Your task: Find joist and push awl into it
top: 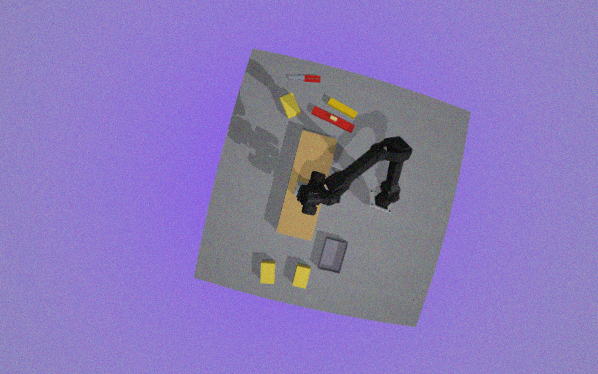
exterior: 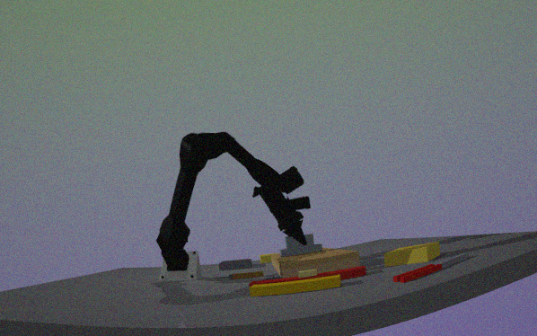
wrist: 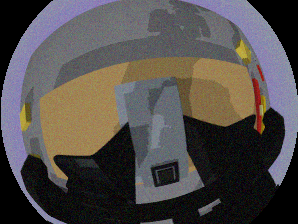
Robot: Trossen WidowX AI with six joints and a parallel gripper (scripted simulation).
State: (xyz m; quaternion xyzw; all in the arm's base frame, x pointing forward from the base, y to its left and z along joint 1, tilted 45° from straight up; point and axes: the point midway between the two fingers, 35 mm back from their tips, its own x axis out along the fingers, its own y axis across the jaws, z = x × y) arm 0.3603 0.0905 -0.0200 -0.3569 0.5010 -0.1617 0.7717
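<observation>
My gripper tip is now 260 mm past the grey tray, 260 mm to the right of it and 50 mm above it. Also, from my gripper tip: stud finder (30 mm behind, 20 mm above); awl (190 mm behind, 150 mm to the right, 60 mm below); red level (10 mm behind, 390 mm to the right, 50 mm below).
</observation>
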